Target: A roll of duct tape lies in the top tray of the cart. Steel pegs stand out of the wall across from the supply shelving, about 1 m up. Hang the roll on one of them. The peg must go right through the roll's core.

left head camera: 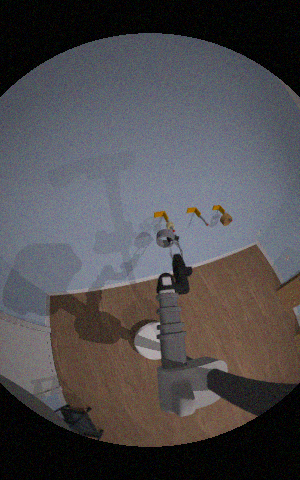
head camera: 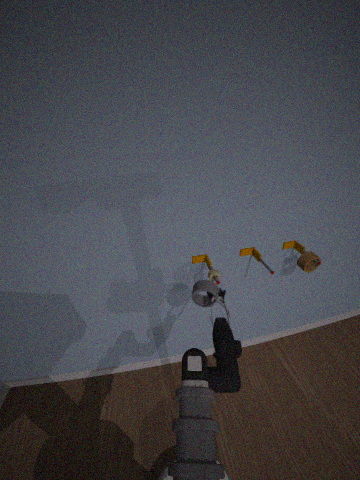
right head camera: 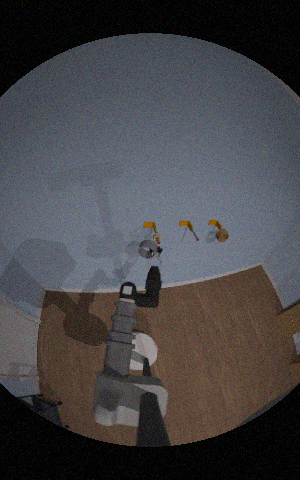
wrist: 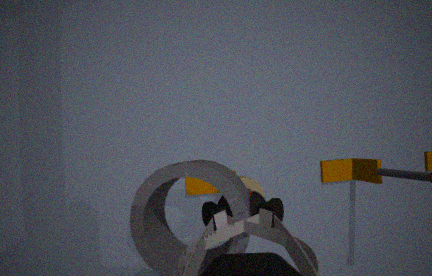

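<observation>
The grey duct tape roll is held by its right wall, core facing roughly the wall. My gripper is shut on it. The left peg's yellow mount shows partly through the core in the wrist view; that peg carries a small cream roll. The held roll is apart from its red tip, to the lower left in the head view. The middle peg is bare. The right peg bears a brown roll.
The blue wall stands behind the pegs, with a pale skirting at the wooden floor. A dark cart is at the lower left, partly cut off. A wooden piece stands at the right edge. The robot's shadow falls left of the pegs.
</observation>
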